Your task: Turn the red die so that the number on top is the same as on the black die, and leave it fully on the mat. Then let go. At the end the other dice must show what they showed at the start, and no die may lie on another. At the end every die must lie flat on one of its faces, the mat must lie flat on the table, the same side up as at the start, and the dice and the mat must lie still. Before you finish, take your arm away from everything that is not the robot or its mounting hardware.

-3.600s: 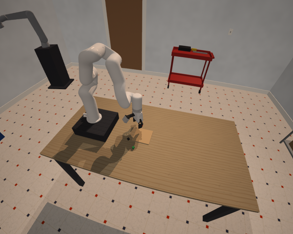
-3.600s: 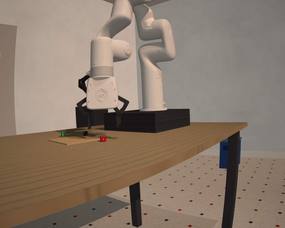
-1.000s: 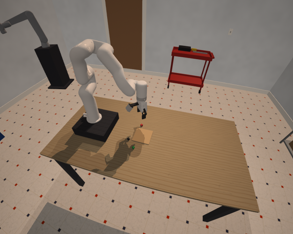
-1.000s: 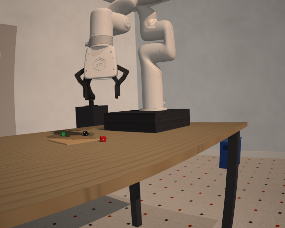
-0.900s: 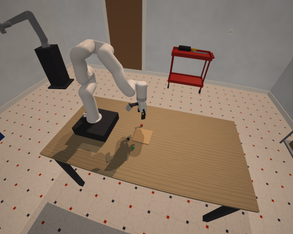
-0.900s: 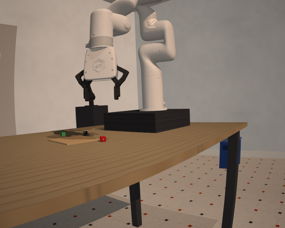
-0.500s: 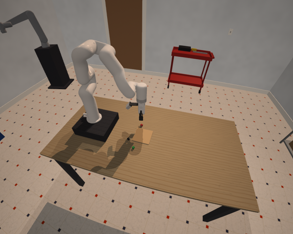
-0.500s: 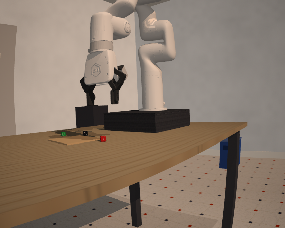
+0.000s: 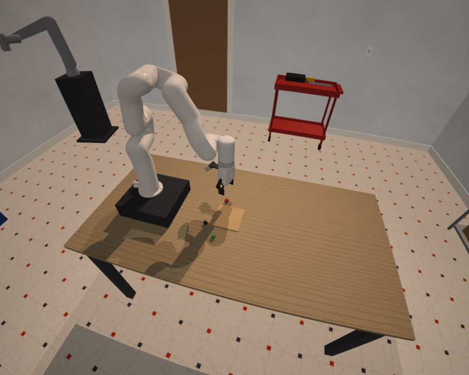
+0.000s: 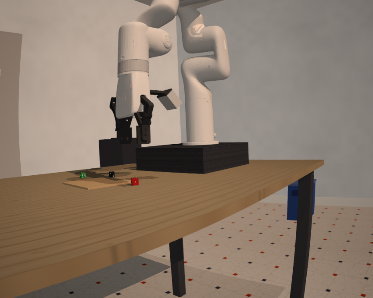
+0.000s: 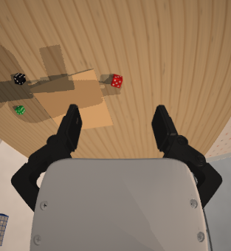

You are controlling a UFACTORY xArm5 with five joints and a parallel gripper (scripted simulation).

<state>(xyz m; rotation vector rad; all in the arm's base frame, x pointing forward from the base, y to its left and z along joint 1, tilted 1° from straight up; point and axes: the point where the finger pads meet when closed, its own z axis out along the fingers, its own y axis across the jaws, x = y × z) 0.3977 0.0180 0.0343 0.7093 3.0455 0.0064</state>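
The red die lies 100 mm below my hand. Also, from my hand: black die: 160 mm to the right, 100 mm below, 90 mm behind; green die: 240 mm to the right, 100 mm below, 40 mm behind; tan mat: 110 mm to the right, 100 mm below, 20 mm ahead.
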